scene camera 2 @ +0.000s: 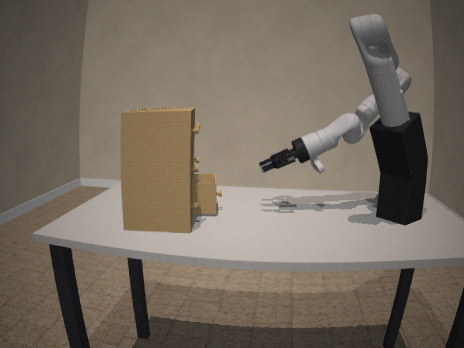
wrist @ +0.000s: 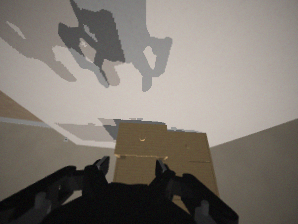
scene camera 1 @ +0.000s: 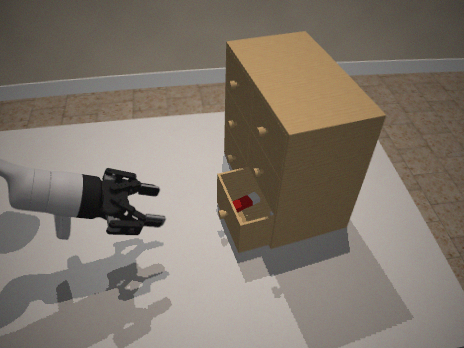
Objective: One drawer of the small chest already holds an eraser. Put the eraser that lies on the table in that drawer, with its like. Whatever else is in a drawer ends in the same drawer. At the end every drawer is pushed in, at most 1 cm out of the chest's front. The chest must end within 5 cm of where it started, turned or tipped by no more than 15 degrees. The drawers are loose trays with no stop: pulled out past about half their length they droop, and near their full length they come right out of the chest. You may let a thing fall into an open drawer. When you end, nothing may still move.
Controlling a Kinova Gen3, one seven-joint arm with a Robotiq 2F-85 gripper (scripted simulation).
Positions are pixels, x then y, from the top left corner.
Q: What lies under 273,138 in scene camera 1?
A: A drawer.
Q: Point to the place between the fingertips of my gripper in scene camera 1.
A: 161,206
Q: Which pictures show the drawer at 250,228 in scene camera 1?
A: Scene camera 2, the wrist view and scene camera 1: all of them.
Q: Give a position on a wooden chest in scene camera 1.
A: At 332,126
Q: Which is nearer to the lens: the wooden chest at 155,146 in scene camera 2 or the drawer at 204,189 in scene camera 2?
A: The wooden chest.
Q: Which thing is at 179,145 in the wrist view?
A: A drawer.
